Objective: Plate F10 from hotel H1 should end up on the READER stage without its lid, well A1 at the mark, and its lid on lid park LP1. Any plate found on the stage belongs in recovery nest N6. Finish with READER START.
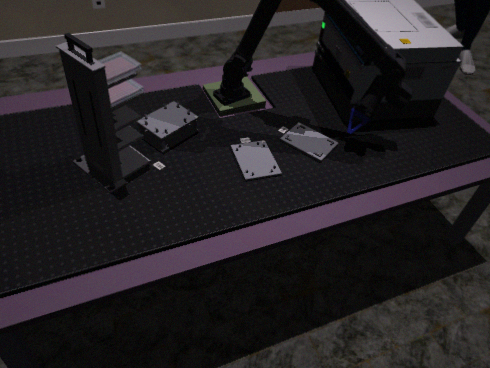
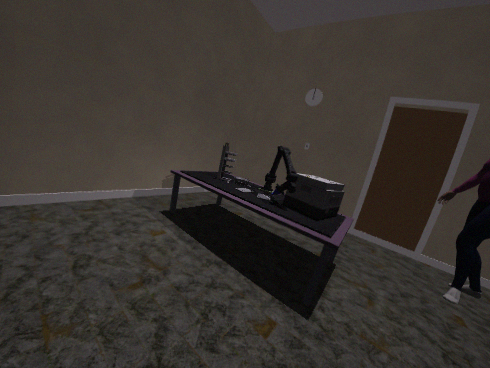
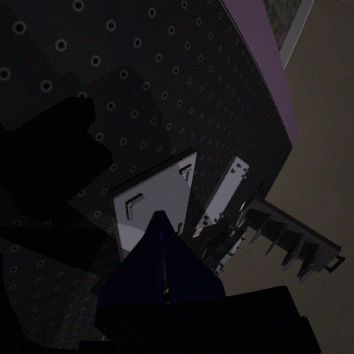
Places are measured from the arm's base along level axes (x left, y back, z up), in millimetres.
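Where they show: gripper, between the fingertips: (image 1: 348, 133) (image 2: 271, 194) (image 3: 159, 216); arm's base, origin of its link: (image 1: 231, 95) (image 2: 267, 189).
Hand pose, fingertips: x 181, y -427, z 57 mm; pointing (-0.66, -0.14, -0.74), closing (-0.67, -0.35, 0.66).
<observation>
Things, the pixels of their top centre, and the offset from my fingertips. "spot": a spot on its surface instead.
- reader, centre of its top: (image 1: 393, 20) (image 2: 319, 178) dy +209, dx +333, dz +230 mm
- flat grey plate with corner brackets, centre of its top: (image 3: 162, 223) (image 1: 309, 139) dy +81, dx -88, dz -50 mm
- upper plate, centre of its top: (image 1: 111, 65) (image 3: 312, 265) dy +307, dx -657, dz +256 mm
- lower plate, centre of its top: (image 1: 115, 89) (image 3: 295, 254) dy +307, dx -657, dz +185 mm
- flat grey pad with pegs, a spot on its surface: (image 3: 225, 195) (image 1: 252, 158) spot: dy +102, dx -313, dz -58 mm
- raised block with pegs, centre of its top: (image 1: 167, 114) (image 3: 232, 257) (image 2: 242, 177) dy +353, dx -483, dz +8 mm
My gripper (image 1: 350, 131) (image 3: 159, 216) is shut and empty, its blue fingers together above the table, in front of the reader (image 1: 425, 77) (image 2: 315, 199) and right of a flat grey plate with corner brackets (image 1: 310, 142) (image 3: 162, 192). The reader has a green light; its stage does not show clearly. A tall hotel rack (image 1: 90, 110) (image 2: 223, 162) (image 3: 292, 223) stands at the left. Two pinkish plates, an upper plate (image 1: 120, 68) and a lower plate (image 1: 125, 91), sit on its top shelves. Their names, lids and well marks cannot be read.
A flat grey pad with pegs (image 1: 256, 161) (image 3: 225, 195) lies left of the bracketed plate. A raised block with pegs (image 1: 169, 119) stands beside the rack. The arm's base sits on a green plate (image 1: 212, 94) at the back. A person (image 2: 472, 230) stands beyond the table.
</observation>
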